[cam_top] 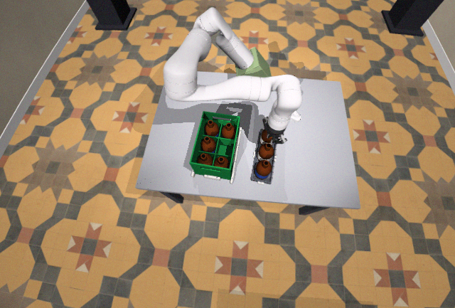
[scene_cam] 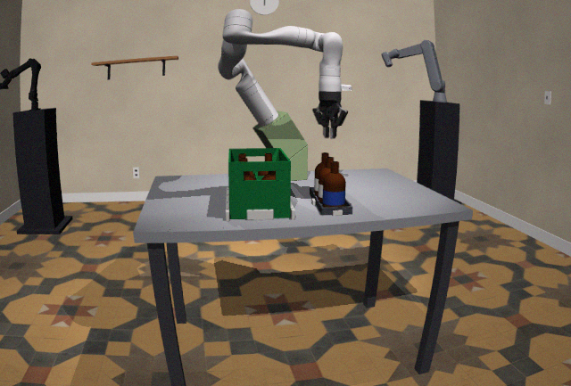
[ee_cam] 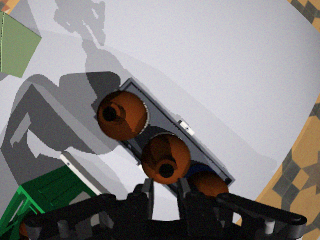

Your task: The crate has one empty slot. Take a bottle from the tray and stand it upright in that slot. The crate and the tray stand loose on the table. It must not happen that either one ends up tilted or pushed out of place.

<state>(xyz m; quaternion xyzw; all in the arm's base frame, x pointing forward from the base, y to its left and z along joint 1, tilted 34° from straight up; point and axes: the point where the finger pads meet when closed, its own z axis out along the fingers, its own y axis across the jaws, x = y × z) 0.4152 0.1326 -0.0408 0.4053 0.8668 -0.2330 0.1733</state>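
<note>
My gripper is now 160 mm above the brown bottle. Also, from my hand: tray 230 mm below; then white-label bottle 90 mm behind, 10 mm to the left, 160 mm below; then crate 10 mm behind, 240 mm to the right, 160 mm below.
</note>
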